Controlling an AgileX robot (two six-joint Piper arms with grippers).
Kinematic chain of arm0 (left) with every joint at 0, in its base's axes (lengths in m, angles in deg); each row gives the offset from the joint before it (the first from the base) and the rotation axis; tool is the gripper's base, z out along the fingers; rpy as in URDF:
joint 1: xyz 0 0 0.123 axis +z
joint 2: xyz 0 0 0 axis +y
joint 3: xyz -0.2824 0 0.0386 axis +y
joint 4: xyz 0.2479 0 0.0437 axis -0.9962 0 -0.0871
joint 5: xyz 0 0 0 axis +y
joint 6: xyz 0.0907 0 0.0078 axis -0.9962 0 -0.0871
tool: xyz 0 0 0 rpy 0 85 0
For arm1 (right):
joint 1: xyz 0 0 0.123 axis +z
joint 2: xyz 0 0 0 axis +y
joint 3: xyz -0.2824 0 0.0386 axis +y
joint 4: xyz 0.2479 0 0.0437 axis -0.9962 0 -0.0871
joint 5: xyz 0 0 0 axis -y
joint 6: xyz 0.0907 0 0.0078 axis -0.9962 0 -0.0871
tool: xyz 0 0 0 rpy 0 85 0
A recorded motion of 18 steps. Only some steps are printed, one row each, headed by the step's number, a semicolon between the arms.
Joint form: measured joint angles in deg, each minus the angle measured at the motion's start. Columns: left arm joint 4, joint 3, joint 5, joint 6, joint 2, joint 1; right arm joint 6, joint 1, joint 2, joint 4, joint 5, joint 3.
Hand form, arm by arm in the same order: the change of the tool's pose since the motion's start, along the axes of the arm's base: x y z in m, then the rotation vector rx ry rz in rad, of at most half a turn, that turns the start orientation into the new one. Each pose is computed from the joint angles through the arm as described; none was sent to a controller.
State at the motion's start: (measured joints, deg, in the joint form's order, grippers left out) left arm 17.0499 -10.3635 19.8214 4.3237 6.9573 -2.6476; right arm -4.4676 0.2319 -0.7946 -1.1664 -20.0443 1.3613
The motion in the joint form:
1: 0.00 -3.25 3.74 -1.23 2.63 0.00; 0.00 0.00 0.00 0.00 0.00 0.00
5: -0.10 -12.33 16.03 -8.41 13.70 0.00; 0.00 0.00 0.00 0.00 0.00 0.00
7: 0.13 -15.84 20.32 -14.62 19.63 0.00; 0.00 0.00 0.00 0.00 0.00 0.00
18: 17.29 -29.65 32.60 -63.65 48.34 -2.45; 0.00 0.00 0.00 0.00 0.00 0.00
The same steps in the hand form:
1: 0.0017 -0.0017 0.0106 0.0260 0.0481 -0.0234; 0.0000 0.0000 0.0000 0.0000 0.0000 0.0000
5: 0.0164 -0.0073 0.0325 0.1630 0.2636 -0.1284; 0.0000 0.0000 0.0000 0.0000 0.0000 0.0000
7: 0.0281 -0.0096 0.0385 0.2612 0.3533 -0.2003; 0.0000 0.0000 0.0000 0.0000 0.0000 0.0000
18: 0.1035 -0.0435 0.0483 0.6484 0.4235 -0.8599; 0.0000 0.0000 0.0000 0.0000 0.0000 0.0000

